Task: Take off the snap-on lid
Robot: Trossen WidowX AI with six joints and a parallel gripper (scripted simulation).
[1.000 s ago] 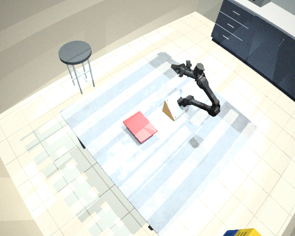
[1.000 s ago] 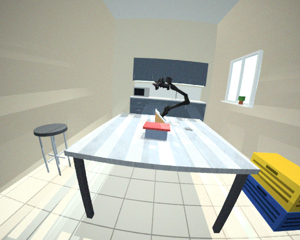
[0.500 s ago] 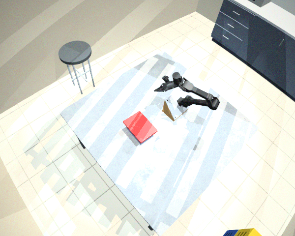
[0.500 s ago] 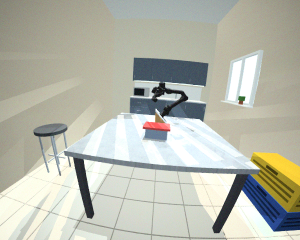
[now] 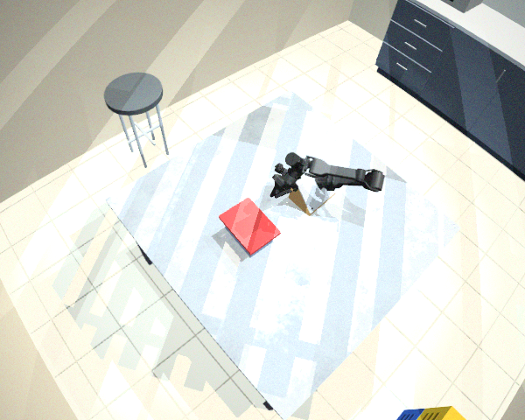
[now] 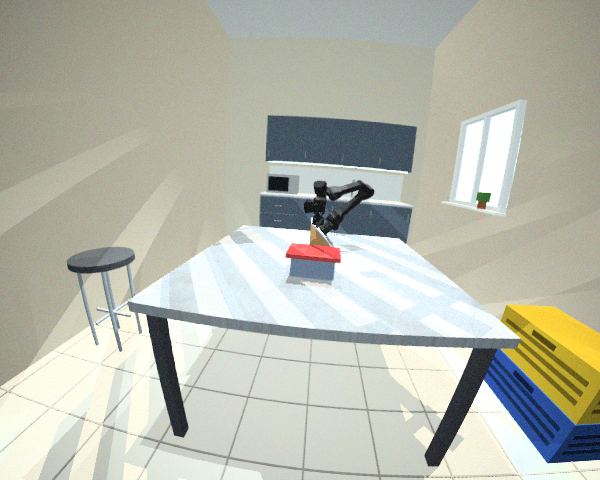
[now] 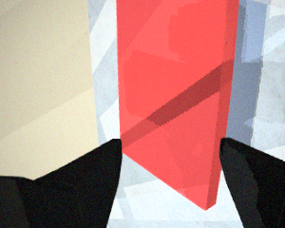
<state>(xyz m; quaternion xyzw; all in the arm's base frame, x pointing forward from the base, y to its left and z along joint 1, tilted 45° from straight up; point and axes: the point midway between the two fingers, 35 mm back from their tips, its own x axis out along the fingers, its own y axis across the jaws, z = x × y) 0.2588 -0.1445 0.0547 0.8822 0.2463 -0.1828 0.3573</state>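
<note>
Now: the red lid 130 mm ahead of my gripper tip, 100 mm below it and 10 mm to the right of it. Round my gripper tip: grey-blue storage box (150 mm below, 130 mm ahead, 10 mm to the right).
</note>
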